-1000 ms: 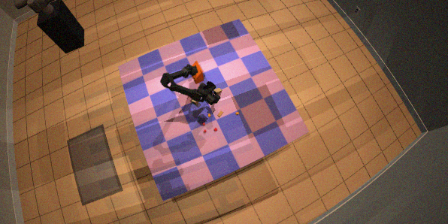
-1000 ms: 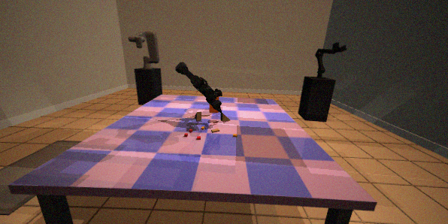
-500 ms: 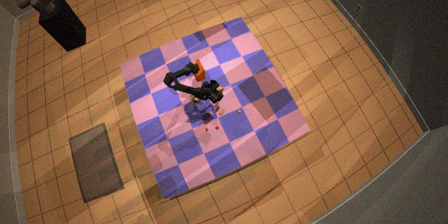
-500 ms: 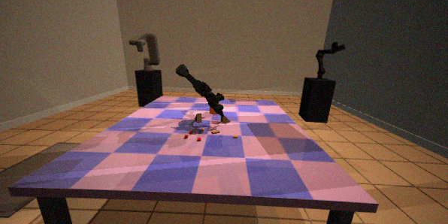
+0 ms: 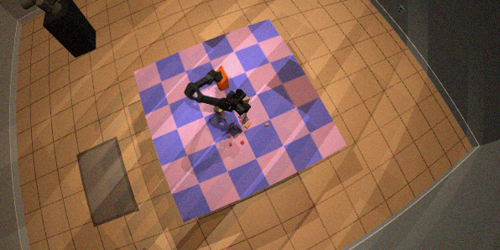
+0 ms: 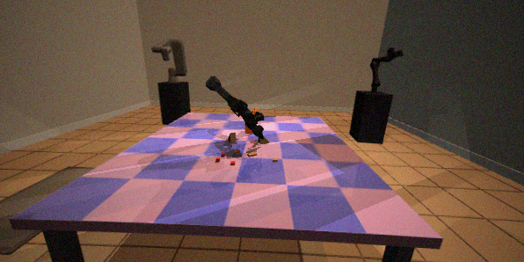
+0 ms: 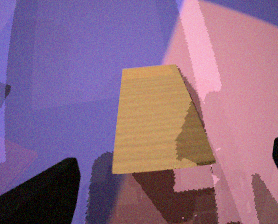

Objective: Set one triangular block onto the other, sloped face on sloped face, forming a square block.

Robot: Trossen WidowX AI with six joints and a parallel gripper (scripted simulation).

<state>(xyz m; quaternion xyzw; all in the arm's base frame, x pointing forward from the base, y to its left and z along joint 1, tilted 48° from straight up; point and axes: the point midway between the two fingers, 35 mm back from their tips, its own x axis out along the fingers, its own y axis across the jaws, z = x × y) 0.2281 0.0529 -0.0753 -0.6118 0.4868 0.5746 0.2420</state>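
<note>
My gripper tip is 3 cm above the tan block, 1 cm to the right of it and 1 cm past it. Also, from my gripper tip: tan piece 17 cm ahead, 4 cm below, 2 cm to the right.
</note>
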